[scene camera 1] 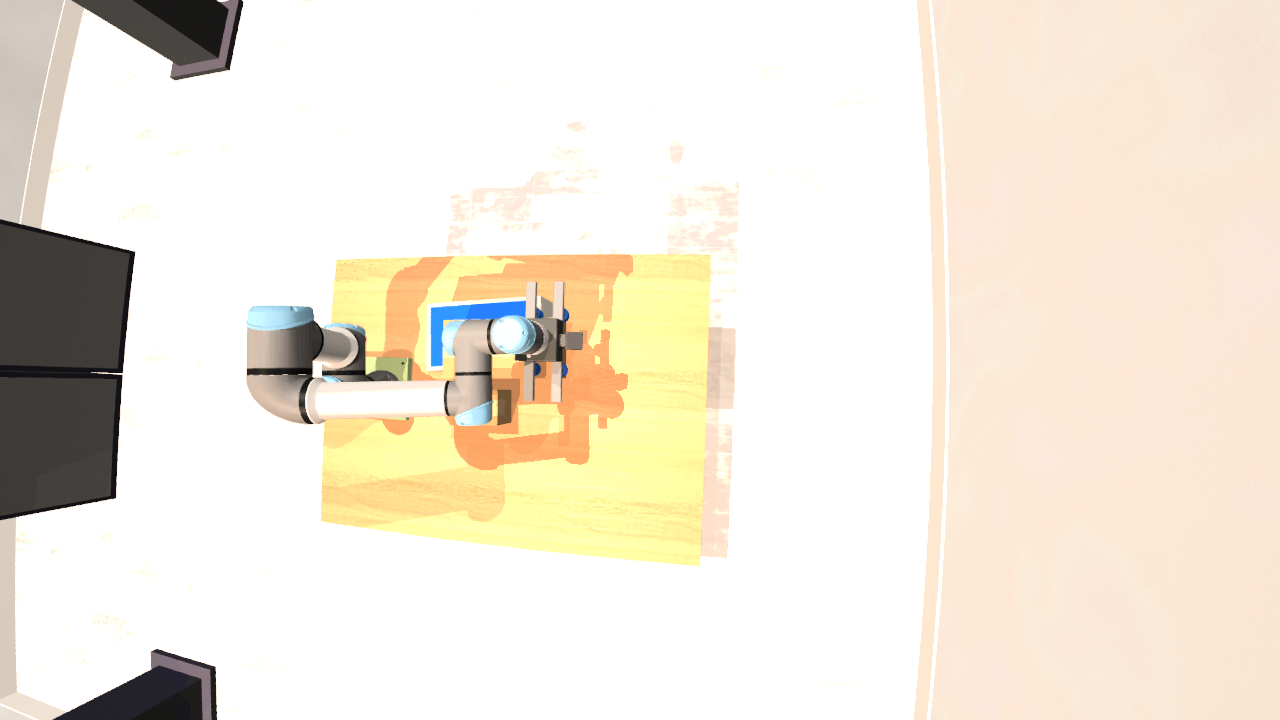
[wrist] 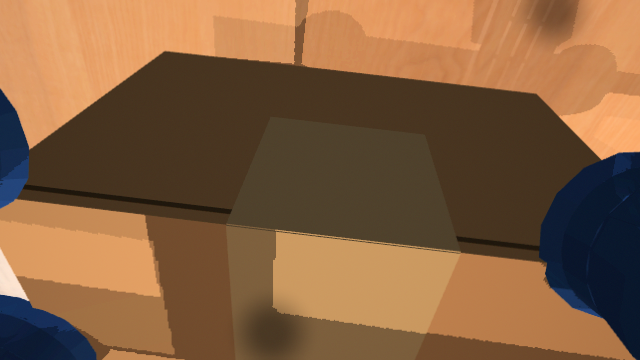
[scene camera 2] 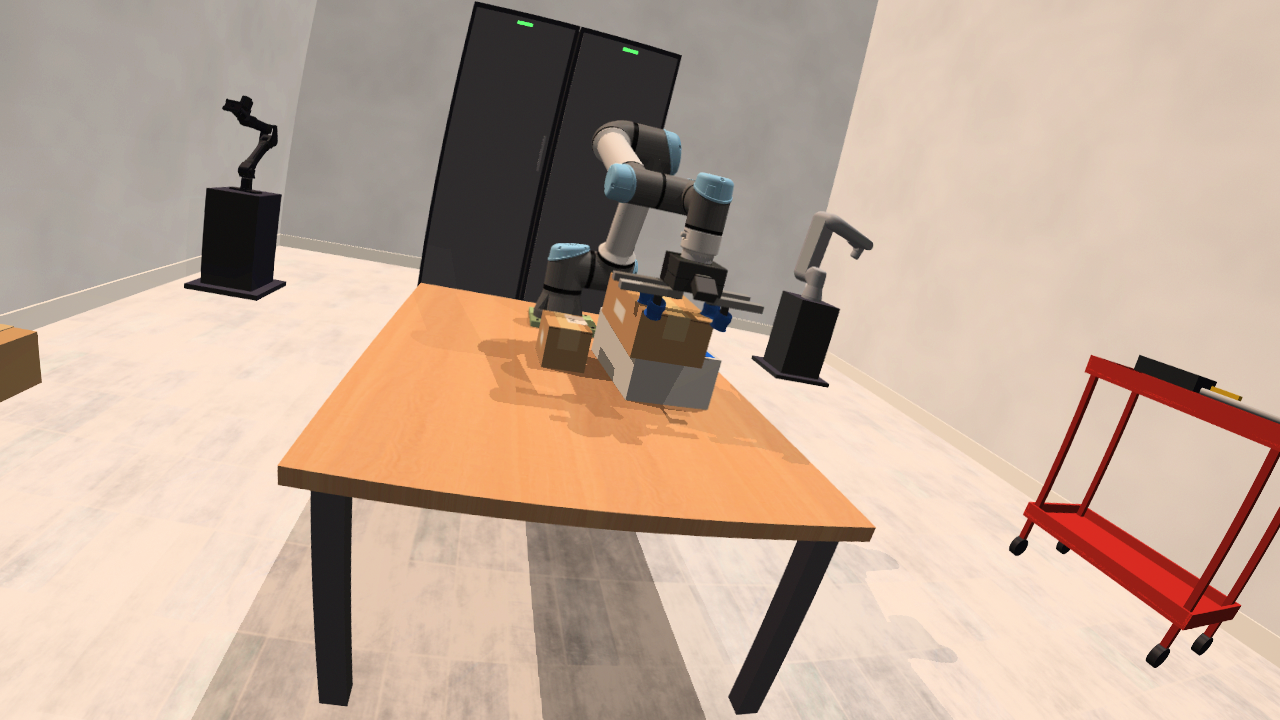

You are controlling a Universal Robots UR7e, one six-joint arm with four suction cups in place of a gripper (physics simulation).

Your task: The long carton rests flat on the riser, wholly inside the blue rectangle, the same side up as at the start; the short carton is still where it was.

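Frame: origin at the arm's base, x left, y down, z back, level; metres.
Seen in the pictures: hand, its tool point: [wrist: 279,269] [scene camera 2: 681,318].
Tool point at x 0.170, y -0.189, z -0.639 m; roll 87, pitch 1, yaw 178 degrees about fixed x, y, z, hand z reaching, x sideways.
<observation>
A point is followed by its place in that frame.
The long carton [scene camera 2: 671,342] @[x 0.155, y -0.141, z -0.657 m] [wrist: 125,125] @[x 0.220, y -0.161, z -0.655 m] lies flat on the grey riser [scene camera 2: 671,386] @[x 0.207, y -0.025, z -0.579 m]. Its near end comes down at about the riser's near edge in scene camera 2, and no blue shows between them there. The blue rectangle [scene camera 1: 435,335] @[x 0.187, y -0.101, z -0.248 m] shows along the left and upper sides in scene camera 1; the arm hides much of the carton. The short carton [scene camera 2: 565,342] @[x -0.022, y -0.048, z -0.450 m] [scene camera 1: 504,407] @[x -0.016, y -0.035, z -0.452 m] stands on the table beside the riser. My suction gripper [scene camera 1: 550,342] @[x 0.170, y -0.189, z -0.639 m] [scene camera 2: 687,308] @[x 0.170, y -0.189, z -0.639 m] [wrist: 310,235] @[x 0.170, y -0.189, z -0.639 m] is off, its blue cups low over the long carton's near end. I cannot tell whether they touch it.
The wooden table [scene camera 2: 402,402] @[x -0.330, y 0.019, z -0.779 m] carries the arm's base, the riser and both cartons. Dark cabinets [scene camera 2: 501,143] stand behind. A red trolley [scene camera 2: 1109,555] stands at the right. Two pedestals [scene camera 2: 239,237] [scene camera 2: 796,335] with small arms stand farther back.
</observation>
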